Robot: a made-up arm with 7 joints.
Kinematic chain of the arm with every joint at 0, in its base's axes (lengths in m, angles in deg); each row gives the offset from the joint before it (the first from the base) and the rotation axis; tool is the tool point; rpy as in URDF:
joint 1: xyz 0 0 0 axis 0.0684 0.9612 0.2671
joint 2: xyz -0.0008 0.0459 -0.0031 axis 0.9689 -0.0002 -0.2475
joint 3: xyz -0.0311 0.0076 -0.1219 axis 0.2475 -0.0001 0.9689
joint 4: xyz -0.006 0 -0.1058 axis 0.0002 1 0
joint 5: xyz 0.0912 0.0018 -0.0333 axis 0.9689 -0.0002 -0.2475
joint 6: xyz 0.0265 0 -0.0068 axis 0.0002 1 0
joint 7: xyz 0.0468 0 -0.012 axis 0.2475 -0.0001 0.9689
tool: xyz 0 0 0 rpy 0 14.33 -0.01
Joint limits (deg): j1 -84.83..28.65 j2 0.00..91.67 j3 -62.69..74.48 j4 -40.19..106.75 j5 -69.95..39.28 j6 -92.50..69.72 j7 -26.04..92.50
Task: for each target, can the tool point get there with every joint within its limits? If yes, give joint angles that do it. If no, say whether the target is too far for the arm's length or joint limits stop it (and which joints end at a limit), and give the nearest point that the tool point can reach.
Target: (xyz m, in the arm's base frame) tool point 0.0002 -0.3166 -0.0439
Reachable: no: joint limits stop it (at a limit: joint 1, joint 2, joint 3, joint 5) | nearest point 0.1313 -0.1591 -0.0277 | short by 0.206 m
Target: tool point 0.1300 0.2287 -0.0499
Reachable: yes | joints -2.25 56.77 33.39 -13.92 14.89 -61.24 11.95
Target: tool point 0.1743 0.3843 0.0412
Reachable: yes | joints -53.54 71.74 63.13 43.42 -49.58 52.80 72.99
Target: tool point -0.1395 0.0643 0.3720
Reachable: no: joint limits stop it (at a limit: joint 1, joint 2) | nearest point -0.0158 0.1780 0.1941 | short by 0.245 m
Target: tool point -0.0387 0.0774 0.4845
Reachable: no: too far | nearest point 0.0338 0.1900 0.2235 | short by 0.293 m
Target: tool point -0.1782 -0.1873 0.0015
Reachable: no: joint limits stop it (at a limit: joint 1, joint 2, joint 3, joint 4, joint 5, joint 6) | nearest point -0.0744 -0.0937 -0.1462 | short by 0.203 m
